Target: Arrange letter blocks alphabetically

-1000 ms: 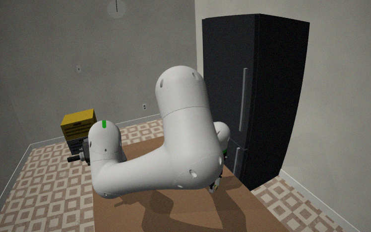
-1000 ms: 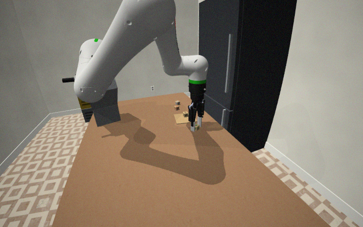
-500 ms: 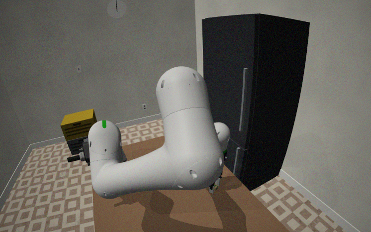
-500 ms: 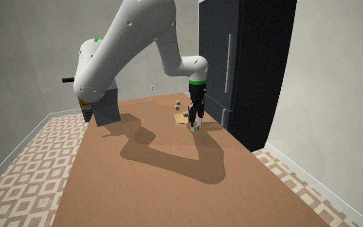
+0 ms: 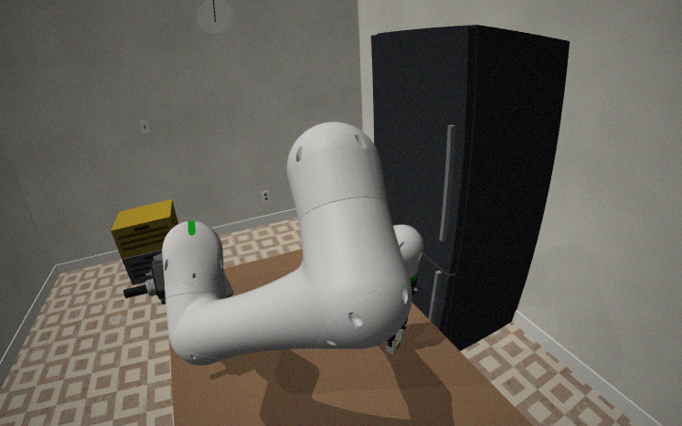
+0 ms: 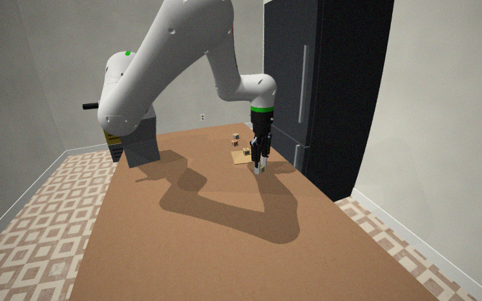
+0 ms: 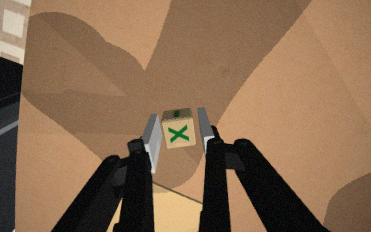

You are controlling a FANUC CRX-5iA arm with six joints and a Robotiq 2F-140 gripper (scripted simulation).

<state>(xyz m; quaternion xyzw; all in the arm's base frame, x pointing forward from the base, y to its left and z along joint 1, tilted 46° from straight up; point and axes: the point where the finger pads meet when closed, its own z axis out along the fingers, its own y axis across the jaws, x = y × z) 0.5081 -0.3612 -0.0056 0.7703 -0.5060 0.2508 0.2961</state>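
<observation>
Right now my hand is 20 mm above the X block. The rest, counted from my hand: R block (20 mm ahead, 320 mm to the left, 20 mm below); then block marked 9 (20 mm ahead, 180 mm to the left, 10 mm below); then tan mat (10 mm ahead, 160 mm to the left, 30 mm below).
</observation>
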